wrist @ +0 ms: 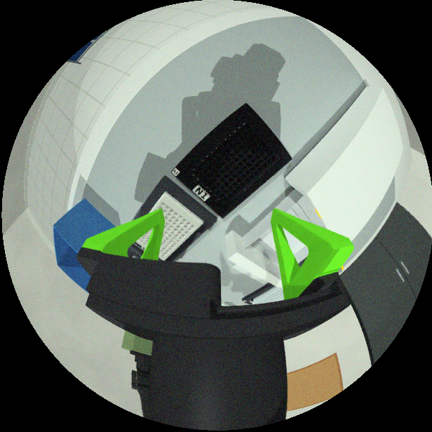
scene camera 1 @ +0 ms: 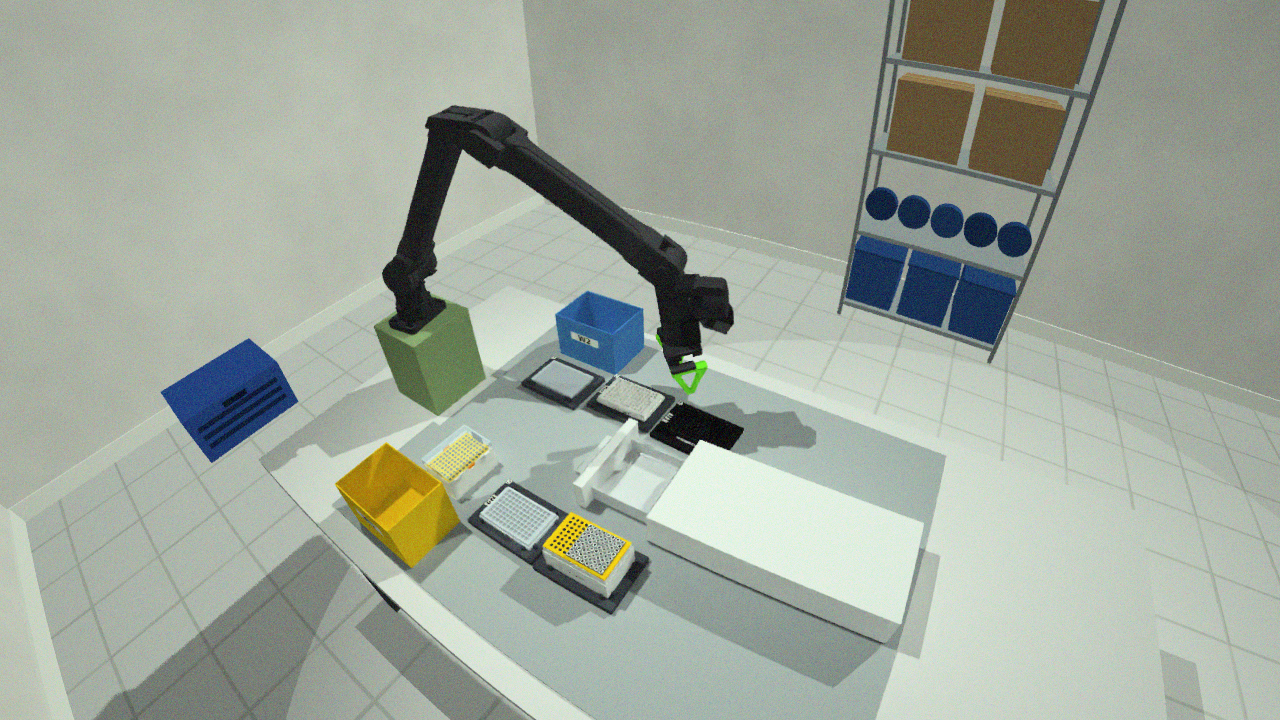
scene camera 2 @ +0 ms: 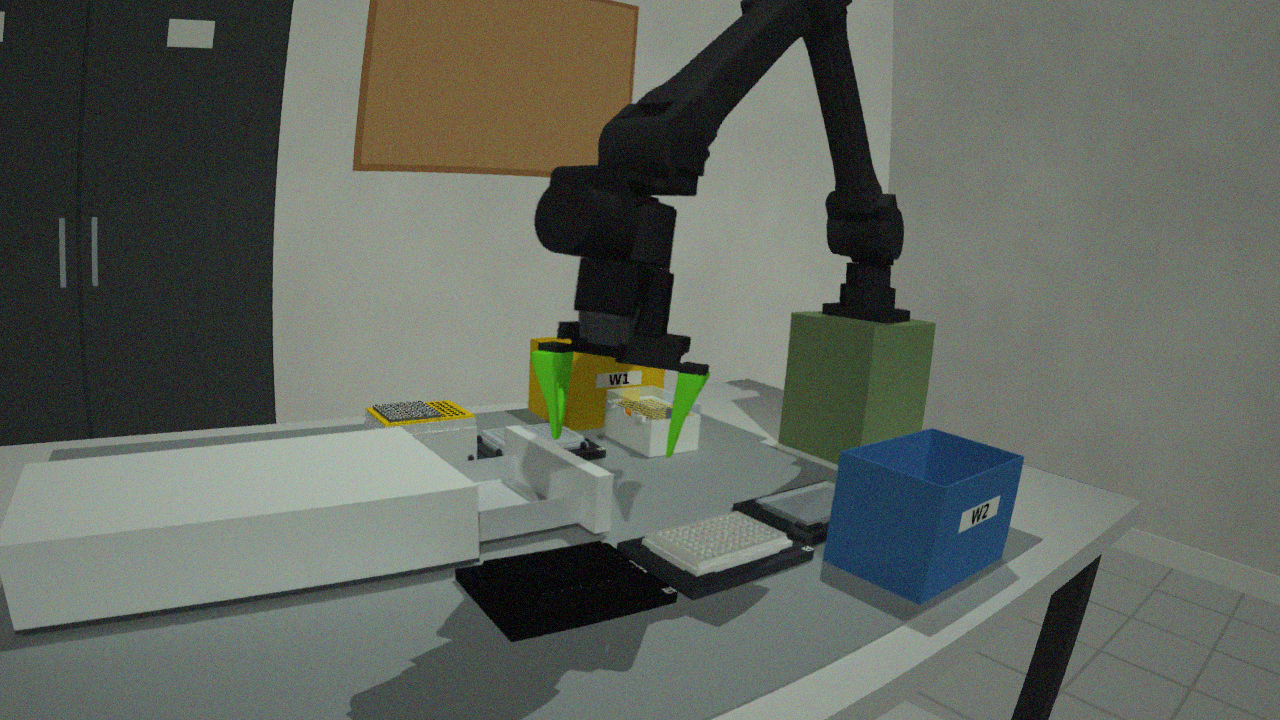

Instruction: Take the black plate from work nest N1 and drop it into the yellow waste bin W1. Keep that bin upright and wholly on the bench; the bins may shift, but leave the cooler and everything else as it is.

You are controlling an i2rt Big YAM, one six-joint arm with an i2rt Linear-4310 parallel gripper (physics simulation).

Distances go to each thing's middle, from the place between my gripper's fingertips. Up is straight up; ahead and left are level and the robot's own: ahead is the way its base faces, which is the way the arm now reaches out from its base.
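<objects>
Black plate (scene camera 2: 559,578): my gripper is 4 cm short of it, 12 cm above it and 1 cm to the left of it. Counted from my hand, work nest N1 (scene camera 2: 495,607) is 13 cm below, 4 cm ahead and 1 cm to the right; the drawer (scene camera 2: 537,485) is 20 cm to the right, 10 cm below and 2 cm ahead; blue bin W2 (scene camera 2: 916,514) is 29 cm behind, 17 cm to the left and 8 cm below.
</objects>
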